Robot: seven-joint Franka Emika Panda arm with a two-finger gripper.
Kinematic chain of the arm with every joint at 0, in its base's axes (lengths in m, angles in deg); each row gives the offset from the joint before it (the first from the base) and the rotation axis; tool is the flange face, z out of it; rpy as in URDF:
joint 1: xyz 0 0 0.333 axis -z
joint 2: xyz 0 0 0 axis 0.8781 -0.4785 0
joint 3: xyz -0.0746 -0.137 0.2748 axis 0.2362 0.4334 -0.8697
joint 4: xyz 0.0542 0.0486 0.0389 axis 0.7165 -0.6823 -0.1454
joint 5: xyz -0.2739 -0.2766 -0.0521 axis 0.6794 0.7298 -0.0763
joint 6: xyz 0 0 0 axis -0.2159 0.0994 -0.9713
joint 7: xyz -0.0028 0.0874 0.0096 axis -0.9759 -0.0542 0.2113
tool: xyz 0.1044 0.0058 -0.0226 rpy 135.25 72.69 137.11
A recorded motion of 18 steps. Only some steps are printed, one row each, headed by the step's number.
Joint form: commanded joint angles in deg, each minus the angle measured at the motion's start. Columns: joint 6, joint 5, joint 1, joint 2, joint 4, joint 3, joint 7.
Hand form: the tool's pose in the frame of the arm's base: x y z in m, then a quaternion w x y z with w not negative. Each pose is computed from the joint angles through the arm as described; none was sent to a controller.
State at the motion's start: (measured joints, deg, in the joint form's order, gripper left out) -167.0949 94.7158 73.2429 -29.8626 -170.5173 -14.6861 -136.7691
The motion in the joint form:
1: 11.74 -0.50 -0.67 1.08 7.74 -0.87 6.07
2: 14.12 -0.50 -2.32 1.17 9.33 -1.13 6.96
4: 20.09 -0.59 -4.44 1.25 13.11 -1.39 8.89
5: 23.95 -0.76 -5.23 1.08 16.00 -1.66 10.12
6: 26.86 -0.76 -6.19 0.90 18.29 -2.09 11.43
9: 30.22 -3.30 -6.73 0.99 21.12 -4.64 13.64
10: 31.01 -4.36 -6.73 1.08 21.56 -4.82 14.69
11: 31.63 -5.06 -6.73 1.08 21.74 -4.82 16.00
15: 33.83 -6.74 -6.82 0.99 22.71 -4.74 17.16
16: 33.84 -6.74 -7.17 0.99 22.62 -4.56 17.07
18: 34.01 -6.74 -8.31 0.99 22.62 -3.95 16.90
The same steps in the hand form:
1: 0.5536 -0.1361 0.5356 0.05402 0.87644 -0.47258 0.07485
2: 0.5564 -0.1181 0.5460 0.05596 0.88677 -0.45348 0.06977
4: 0.5561 -0.0959 0.5692 0.06204 0.90101 -0.42609 0.05277
5: 0.5552 -0.0861 0.5857 0.06447 0.90776 -0.41227 0.04302
6: 0.5549 -0.0731 0.5986 0.06697 0.91602 -0.39381 0.03657
9: 0.5537 -0.0390 0.6173 0.04737 0.93283 -0.35619 0.02675
10: 0.5523 -0.0354 0.6204 0.03953 0.93674 -0.34713 0.02146
11: 0.5513 -0.0342 0.6208 0.03507 0.94076 -0.33689 0.01555
15: 0.5482 -0.0311 0.6244 0.02439 0.94427 -0.32828 0.00000
16: 0.5483 -0.0294 0.6237 0.02462 0.94449 -0.32760 -0.00078
18: 0.5482 -0.0244 0.6234 0.02499 0.94550 -0.32466 -0.00207

